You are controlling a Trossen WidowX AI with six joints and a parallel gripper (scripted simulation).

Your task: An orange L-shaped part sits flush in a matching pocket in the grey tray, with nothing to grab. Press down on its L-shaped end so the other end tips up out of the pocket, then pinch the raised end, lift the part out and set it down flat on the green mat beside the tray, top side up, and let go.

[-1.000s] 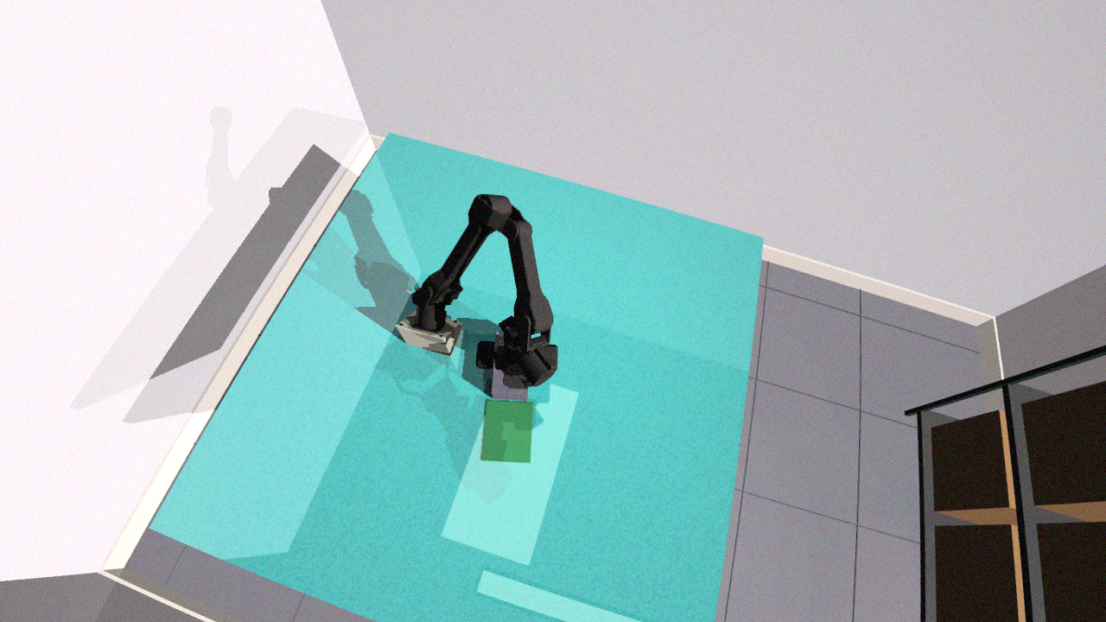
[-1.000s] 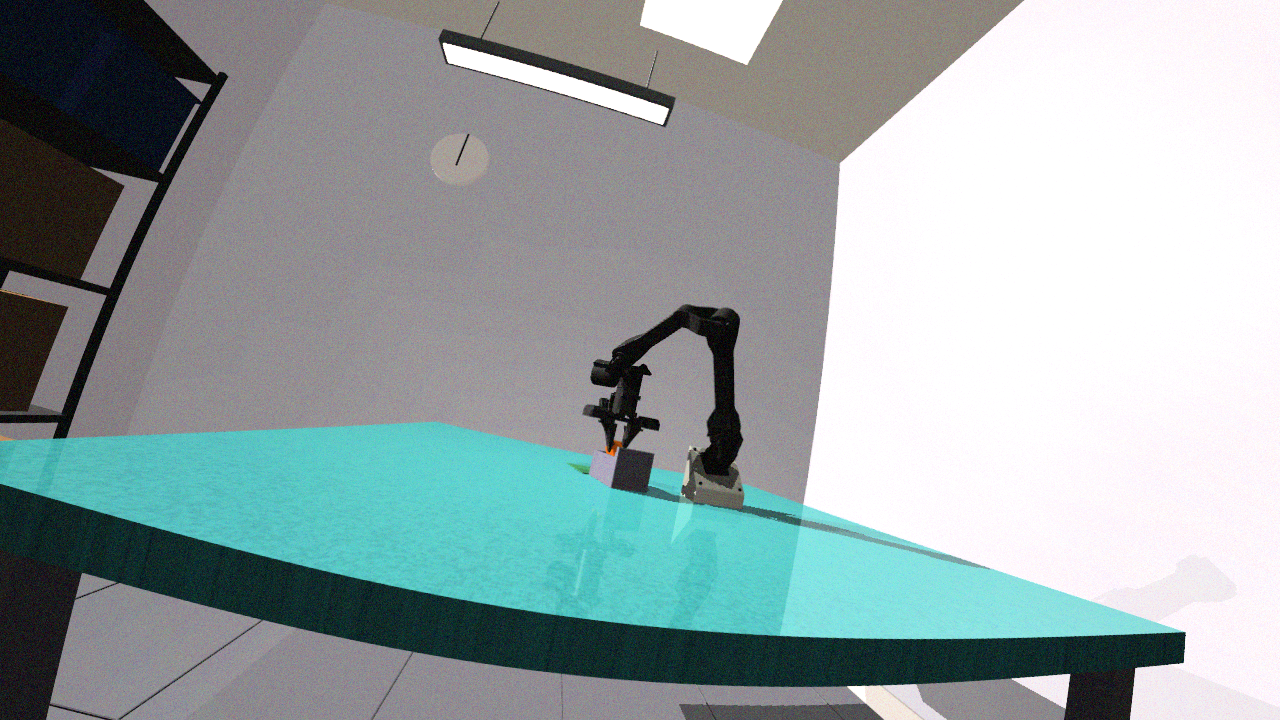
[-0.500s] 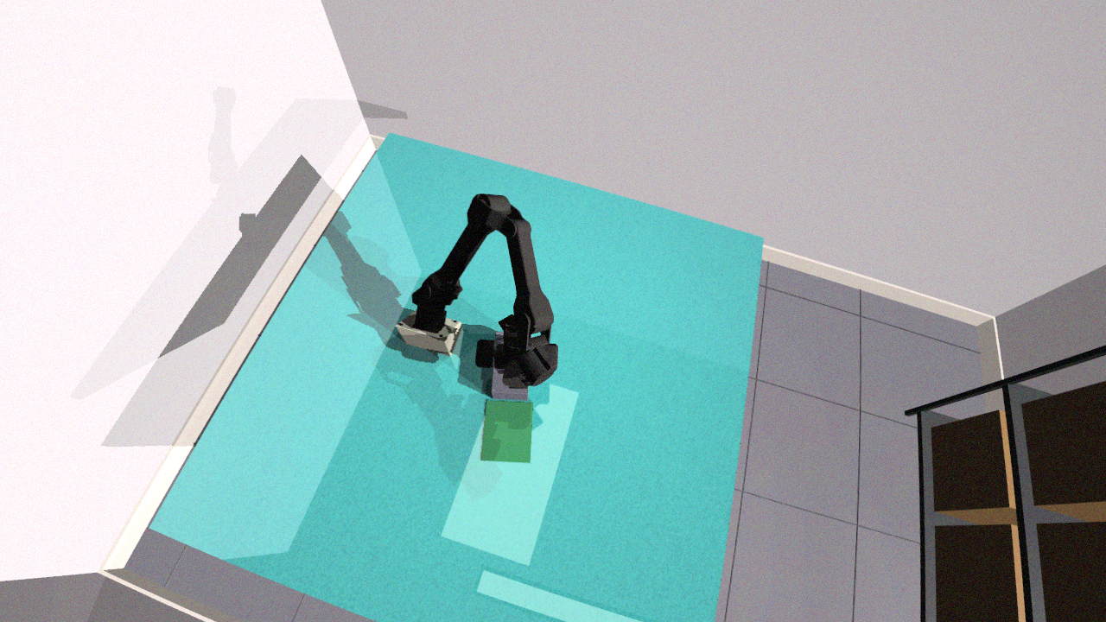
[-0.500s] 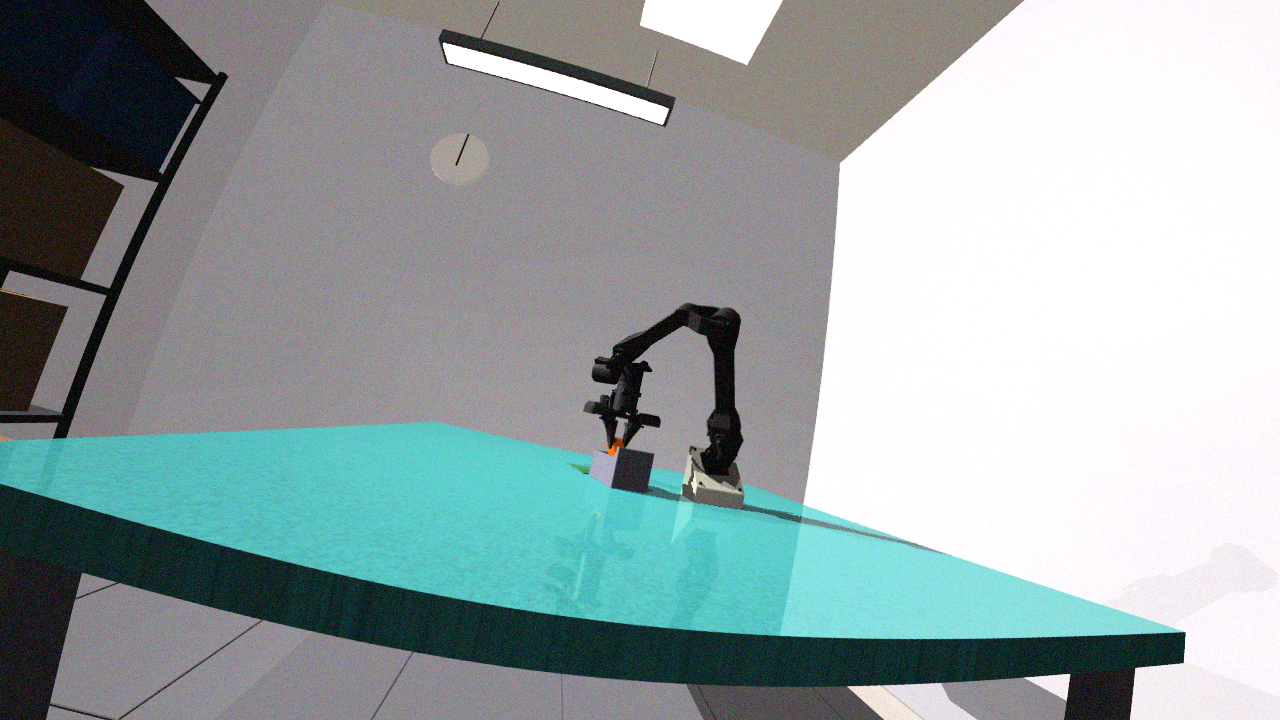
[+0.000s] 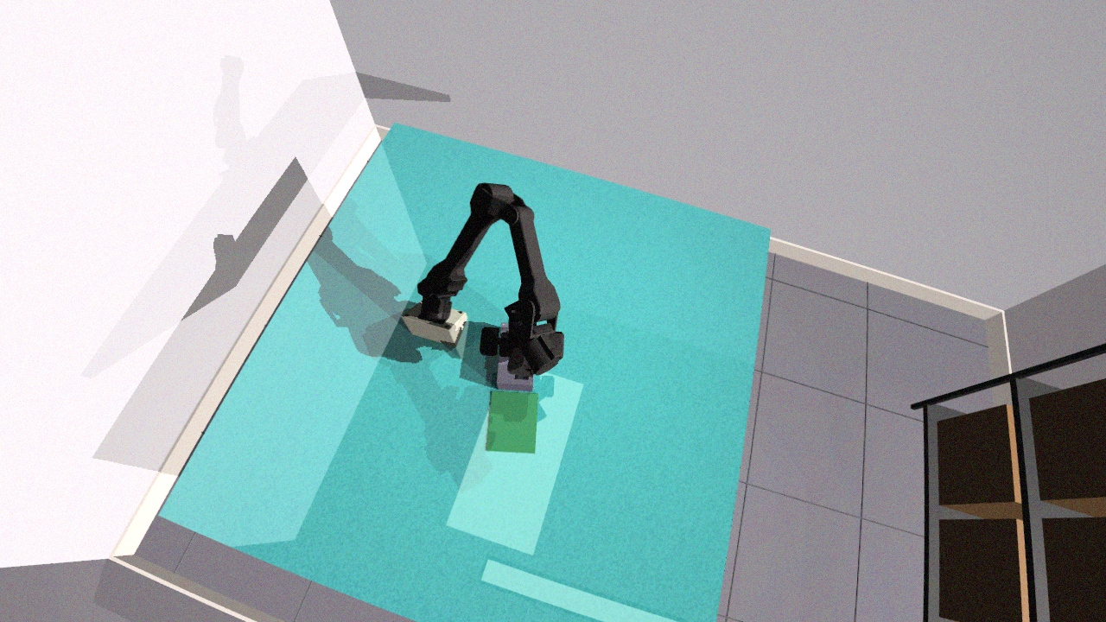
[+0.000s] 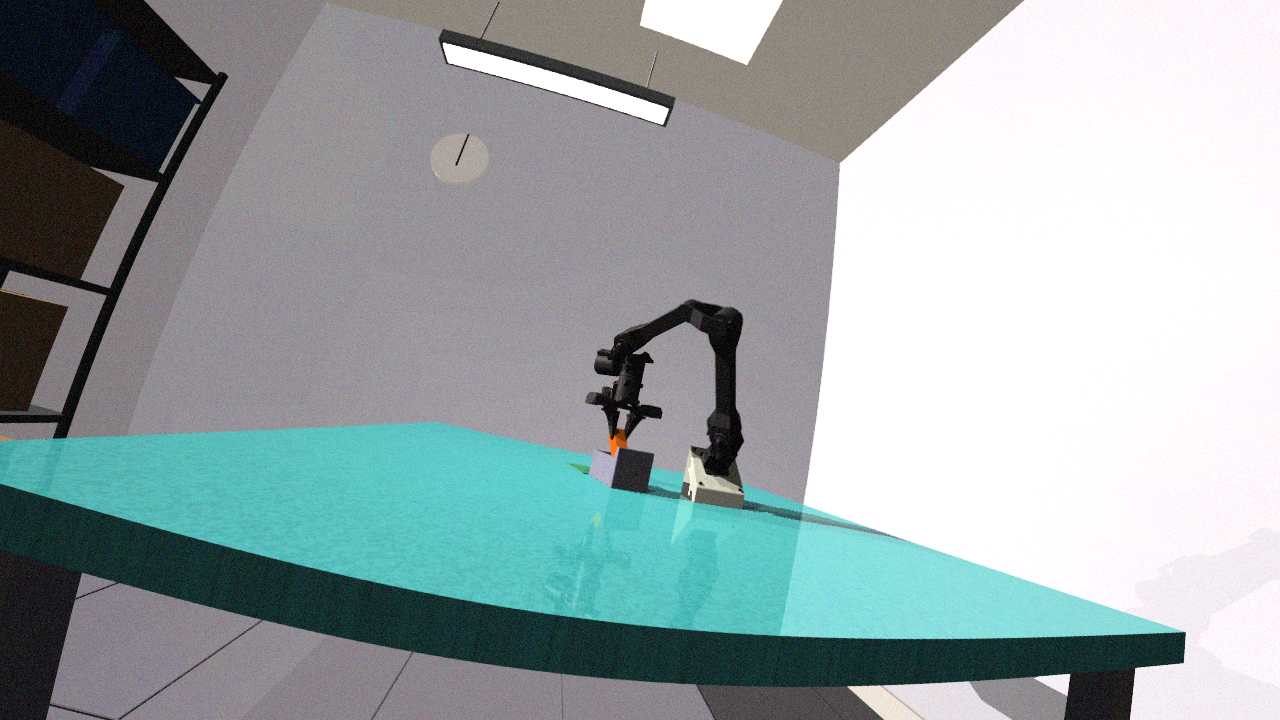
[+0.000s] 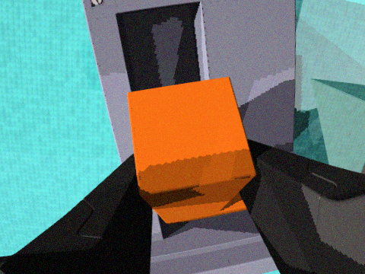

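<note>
The green mat is 1 cm ahead of my gripper tip, 14 cm to the right of it and 11 cm below it. Round my gripper tip: orange L-shaped part 2 cm behind, 3 cm to the left, 3 cm below.
</note>
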